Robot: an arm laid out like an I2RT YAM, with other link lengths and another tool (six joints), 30 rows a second.
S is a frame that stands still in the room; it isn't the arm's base.
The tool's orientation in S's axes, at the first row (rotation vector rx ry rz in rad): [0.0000 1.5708 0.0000]
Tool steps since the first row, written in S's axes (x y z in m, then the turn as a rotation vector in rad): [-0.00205 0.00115 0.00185 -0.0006 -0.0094 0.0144]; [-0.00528 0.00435 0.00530 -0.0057 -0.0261 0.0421]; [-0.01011 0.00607 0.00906 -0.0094 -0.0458 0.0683]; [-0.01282 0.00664 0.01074 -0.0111 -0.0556 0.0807]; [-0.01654 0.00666 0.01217 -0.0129 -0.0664 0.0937]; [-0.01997 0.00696 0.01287 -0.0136 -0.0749 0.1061]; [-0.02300 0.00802 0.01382 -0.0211 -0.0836 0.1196]
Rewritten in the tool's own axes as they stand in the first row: [-0.00185 0.00115 -0.00205 -0.0144 -0.0094 -0.0006]; [-0.00530 0.00435 -0.00528 -0.0421 -0.0261 -0.0057]; [-0.00906 0.00607 -0.01011 -0.0683 -0.0458 -0.0094]; [-0.01074 0.00664 -0.01282 -0.0807 -0.0556 -0.0111]; [-0.01217 0.00666 -0.01654 -0.0937 -0.0664 -0.0129]; [-0.01287 0.00696 -0.01997 -0.1061 -0.0749 -0.0136]; [-0.01382 0.00802 -0.02300 -0.1196 -0.0836 -0.0211]
